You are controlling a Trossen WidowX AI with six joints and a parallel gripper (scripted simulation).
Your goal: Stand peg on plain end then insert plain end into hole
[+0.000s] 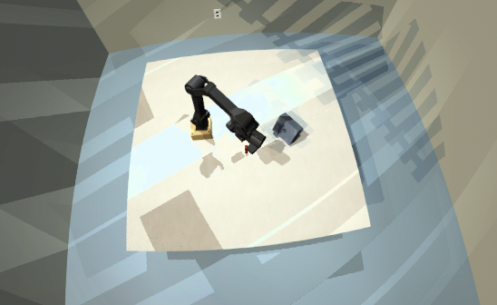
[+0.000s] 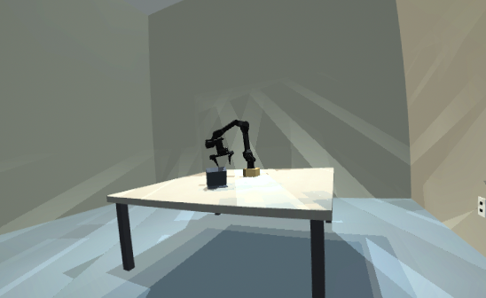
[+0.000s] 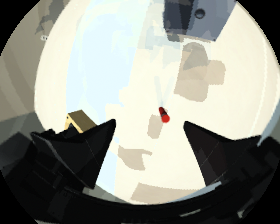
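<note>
Now: the red peg 1 cm ahead of my gripper tip, 2 cm to the right of it and 6 cm below it. The rest, counted from my gripper tip: grey sloped panel 23 cm ahead, 10 cm to the left, 5 cm below.
</note>
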